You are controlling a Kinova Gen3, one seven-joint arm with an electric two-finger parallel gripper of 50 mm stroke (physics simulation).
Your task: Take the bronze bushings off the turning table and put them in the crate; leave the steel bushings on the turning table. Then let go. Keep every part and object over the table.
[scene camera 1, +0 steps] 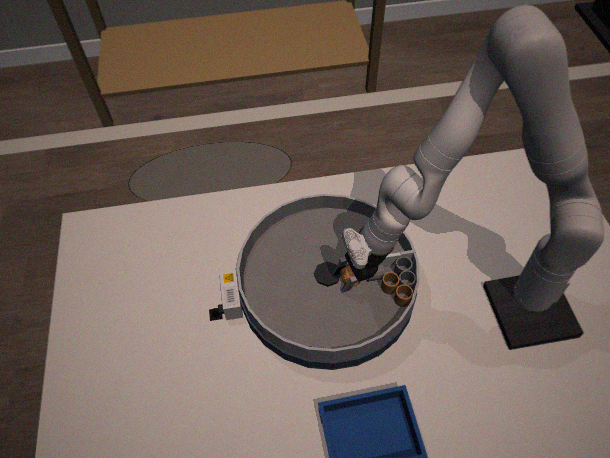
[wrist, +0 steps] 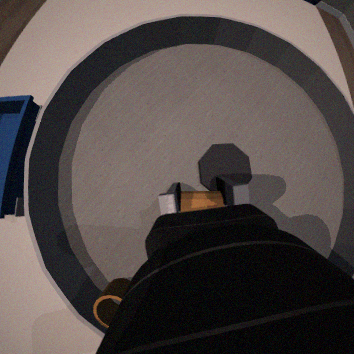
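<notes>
My gripper (scene camera 1: 347, 278) (wrist: 198, 189) is shut on a bronze bushing (scene camera 1: 348, 274) (wrist: 201, 201), over the turning table (scene camera 1: 300, 310) (wrist: 150, 110), just beside its dark centre hub. Two more bronze bushings stand near the turning table's right wall in the scene view: one bronze bushing (scene camera 1: 384, 284) and, nearer the wall, another bronze bushing (scene camera 1: 403, 301). One bronze bushing (wrist: 100, 299) shows in part at the lower left of the wrist view. Two grey steel bushings stand behind them, one steel bushing (scene camera 1: 403, 259) and another steel bushing (scene camera 1: 414, 278). The blue crate (scene camera 1: 370, 430) (wrist: 19, 150) holds no bushing in its visible part.
A thin pale bar (scene camera 1: 400, 255) reaches in from the turning table's right wall, beside the steel bushings. A grey box with a warning label (scene camera 1: 230, 298) stands against the turning table's left side. The turning table's raised wall (scene camera 1: 327, 352) (wrist: 45, 190) lies between the bushings and the crate.
</notes>
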